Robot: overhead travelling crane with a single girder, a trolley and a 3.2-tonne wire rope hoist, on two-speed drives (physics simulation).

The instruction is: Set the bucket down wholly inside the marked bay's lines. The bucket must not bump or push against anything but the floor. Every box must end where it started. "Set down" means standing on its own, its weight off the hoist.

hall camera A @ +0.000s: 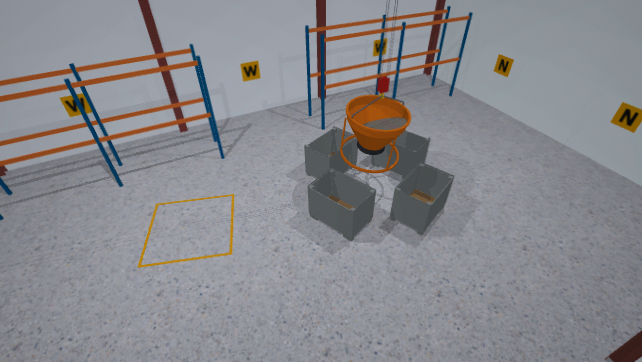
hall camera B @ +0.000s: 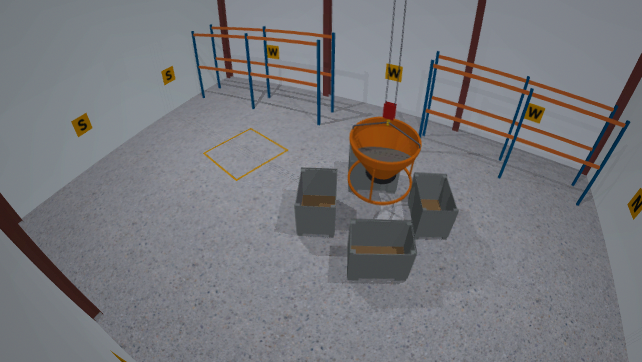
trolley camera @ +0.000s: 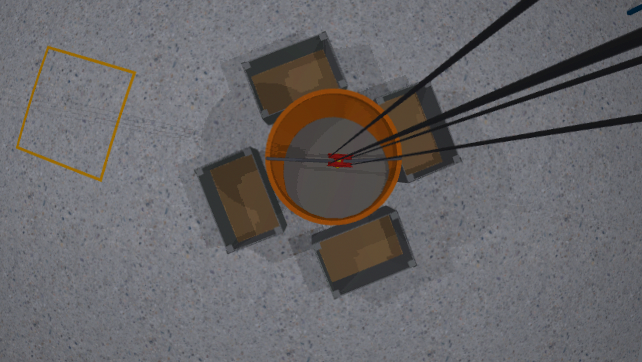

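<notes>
The orange bucket (hall camera A: 377, 136) (hall camera B: 384, 169) (trolley camera: 320, 106) hangs upright, its base ring off the floor, among four grey boxes. My gripper, the hook (hall camera A: 382, 94) (hall camera B: 388, 122) (trolley camera: 339, 160) under the red block, is shut on the bucket's bail. The boxes are the south box (hall camera A: 332, 204) (hall camera B: 316, 220) (trolley camera: 245, 200), east box (hall camera A: 410, 211) (hall camera B: 380, 265) (trolley camera: 362, 252), north box (hall camera A: 412, 160) (hall camera B: 435, 222) (trolley camera: 420, 167) and west box (hall camera A: 319, 162) (trolley camera: 300, 82), partly hidden in hall camera B. The yellow-lined bay (hall camera A: 185, 260) (hall camera B: 220, 166) (trolley camera: 91, 60) lies southwest of the bucket.
Two blue-and-orange racks (hall camera A: 322, 85) (hall camera A: 93, 131) (hall camera B: 318, 82) (hall camera B: 515, 131) stand along the west wall. The bay lies in front of the southern rack. In the trolley camera view, the bucket's rim overlaps parts of the west and north boxes; the south box stands on the bay's side.
</notes>
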